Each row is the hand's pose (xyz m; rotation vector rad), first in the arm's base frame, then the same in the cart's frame.
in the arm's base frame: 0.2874 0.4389 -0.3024 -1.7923 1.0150 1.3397
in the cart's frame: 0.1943 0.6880 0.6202 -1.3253 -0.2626 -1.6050
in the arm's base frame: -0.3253 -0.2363 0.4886 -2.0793 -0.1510 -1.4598
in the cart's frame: 0.4418 0.3537 -0.5130 -1.0974 0.4842 2.5828
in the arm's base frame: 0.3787 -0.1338 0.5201 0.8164 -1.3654 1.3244
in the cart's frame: -0.2175 0.4767 -0.2735 1.5780 1.6235 -0.8918
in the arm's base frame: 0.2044 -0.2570 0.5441 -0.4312 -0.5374 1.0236
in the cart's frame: -0.0779 0.3681 -0.3954 1.7898 2.3741 0.8115
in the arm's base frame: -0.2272 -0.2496 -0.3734 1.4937 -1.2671 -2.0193
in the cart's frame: 0.6009 0.0132 0.2690 -1.6266 0.8657 -0.9153
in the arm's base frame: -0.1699 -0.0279 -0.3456 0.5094 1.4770 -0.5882
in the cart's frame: 0.5709 0.2299 0.3423 0.8565 -1.3324 0.0445
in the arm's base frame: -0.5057 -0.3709 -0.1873 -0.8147 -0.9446 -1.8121
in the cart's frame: 0.7915 -0.0339 -0.0282 -1.3939 1.1595 1.2530
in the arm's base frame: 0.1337 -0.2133 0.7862 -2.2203 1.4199 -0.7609
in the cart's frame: -0.0760 0.4997 -0.6150 0.5567 0.0739 -2.1675
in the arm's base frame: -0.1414 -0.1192 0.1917 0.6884 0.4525 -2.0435
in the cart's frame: 0.3725 0.3523 -0.1512 2.5371 -1.4664 0.1248
